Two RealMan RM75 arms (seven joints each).
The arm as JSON. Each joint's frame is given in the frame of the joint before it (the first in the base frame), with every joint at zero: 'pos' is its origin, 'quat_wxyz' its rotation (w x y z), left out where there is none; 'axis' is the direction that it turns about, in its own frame. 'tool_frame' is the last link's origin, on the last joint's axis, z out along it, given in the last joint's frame.
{
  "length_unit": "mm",
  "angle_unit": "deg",
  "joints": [
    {
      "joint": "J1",
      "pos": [
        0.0,
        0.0,
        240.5
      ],
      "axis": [
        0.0,
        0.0,
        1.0
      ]
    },
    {
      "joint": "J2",
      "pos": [
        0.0,
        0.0,
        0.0
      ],
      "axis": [
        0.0,
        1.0,
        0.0
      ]
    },
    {
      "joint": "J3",
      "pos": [
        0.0,
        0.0,
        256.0
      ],
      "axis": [
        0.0,
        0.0,
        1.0
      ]
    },
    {
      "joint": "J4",
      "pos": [
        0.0,
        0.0,
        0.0
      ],
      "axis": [
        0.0,
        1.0,
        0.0
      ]
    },
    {
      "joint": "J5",
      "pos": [
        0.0,
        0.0,
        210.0
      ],
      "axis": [
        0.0,
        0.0,
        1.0
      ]
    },
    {
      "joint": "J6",
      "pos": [
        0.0,
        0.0,
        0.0
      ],
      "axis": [
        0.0,
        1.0,
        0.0
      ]
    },
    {
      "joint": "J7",
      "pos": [
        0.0,
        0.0,
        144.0
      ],
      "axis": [
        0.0,
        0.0,
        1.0
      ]
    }
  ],
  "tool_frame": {
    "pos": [
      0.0,
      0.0,
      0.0
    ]
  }
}
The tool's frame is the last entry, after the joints.
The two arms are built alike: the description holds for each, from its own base.
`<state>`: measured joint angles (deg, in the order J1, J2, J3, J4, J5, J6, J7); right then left.
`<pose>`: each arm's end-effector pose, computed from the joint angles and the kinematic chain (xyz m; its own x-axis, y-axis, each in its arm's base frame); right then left.
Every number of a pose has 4 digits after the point.
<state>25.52 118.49 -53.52 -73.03 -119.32 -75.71 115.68 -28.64 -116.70 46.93 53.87 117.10 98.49 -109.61</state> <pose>0.2190 0.3762 0.0793 0.8067 -0.4200 -0.4157 -0.5823 -0.6847 -0.4382 -0.2418 0.3258 0.0388 0.7151 0.6013 0.3564 0.6344 -0.7724 0.0304</pose>
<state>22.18 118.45 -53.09 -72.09 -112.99 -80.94 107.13 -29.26 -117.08 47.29 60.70 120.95 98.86 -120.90</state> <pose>0.2263 0.3536 0.0751 0.8347 -0.3515 -0.4239 -0.5170 -0.7653 -0.3834 -0.2323 0.3328 0.0505 0.6657 0.6821 0.3026 0.7166 -0.6975 -0.0042</pose>
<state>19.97 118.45 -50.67 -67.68 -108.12 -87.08 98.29 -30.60 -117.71 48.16 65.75 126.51 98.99 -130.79</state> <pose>0.2406 0.3311 0.0691 0.8352 -0.3036 -0.4586 -0.4721 -0.8235 -0.3146 -0.2244 0.3392 0.0548 0.6095 0.7562 0.2381 0.7859 -0.6157 -0.0566</pose>
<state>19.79 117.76 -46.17 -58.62 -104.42 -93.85 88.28 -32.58 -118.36 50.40 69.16 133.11 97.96 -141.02</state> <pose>0.2579 0.3120 0.0630 0.8091 -0.2577 -0.5282 -0.4345 -0.8674 -0.2425 -0.2168 0.3480 0.0531 0.5324 0.8278 0.1769 0.8462 -0.5154 -0.1349</pose>
